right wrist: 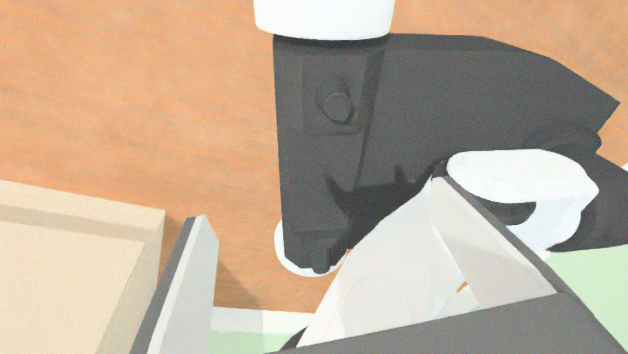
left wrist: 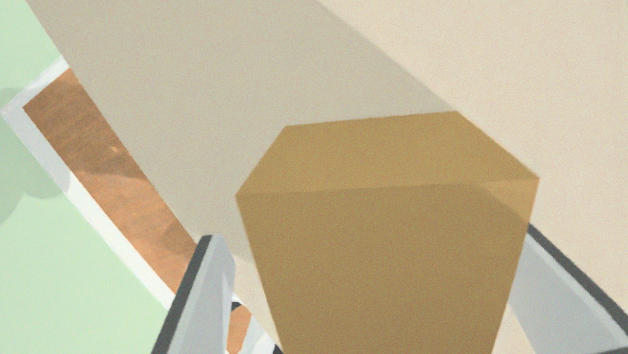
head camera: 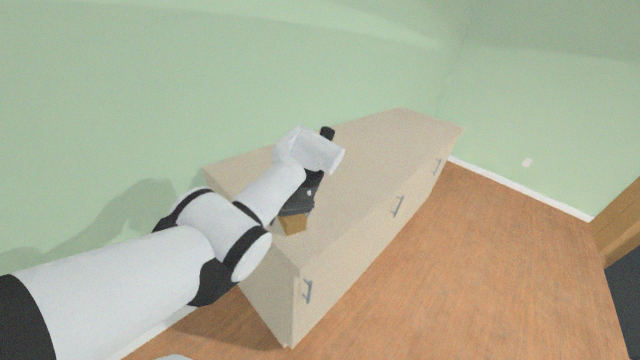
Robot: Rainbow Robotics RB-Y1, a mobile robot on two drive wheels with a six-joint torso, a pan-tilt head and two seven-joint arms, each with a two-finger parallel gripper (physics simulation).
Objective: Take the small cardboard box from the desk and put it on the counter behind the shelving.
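Frame: origin at the robot's base, x ahead, y left, z up, level; metres.
Seen in the pictures: left gripper, fingertip midpoint: (left wrist: 353, 233) (head camera: 287, 220); right gripper, fingertip midpoint: (right wrist: 323, 210).
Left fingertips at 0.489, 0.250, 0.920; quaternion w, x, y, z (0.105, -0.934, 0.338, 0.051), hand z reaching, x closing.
Offsets run from my left fingertips to a thing's top centre, as dx, dy, dz. "pt": to the spot under its first point. Level surfaces: height alone.
The small cardboard box {+0.005, -0.007, +0.040} (head camera: 293, 224) (left wrist: 385, 250) is plain brown and appears to rest on the beige counter {dz -0.010} (head camera: 375, 150) (left wrist: 550, 60), near the counter's near end. My left gripper (head camera: 293, 217) (left wrist: 353, 233) is open around the box. In the left wrist view its two fingers stand at either side of the box, with a gap at the left finger; the box's lower part runs out of the picture. My right gripper (right wrist: 323, 210) is open and empty, beside the robot's dark and white body parts. The desk cannot be made out.
The counter has drawer or door handles (head camera: 397, 206) along its front. A green wall (head camera: 150, 90) runs behind it. Wooden floor {dz -0.920} (head camera: 450, 280) (right wrist: 125, 100) lies in front. A wooden piece (head camera: 617, 220) with a dark panel (head camera: 625, 295) stands at the right edge. A beige cabinet part {pt -0.022, -0.122, -0.665} (right wrist: 60, 280) shows at lower left in the right wrist view.
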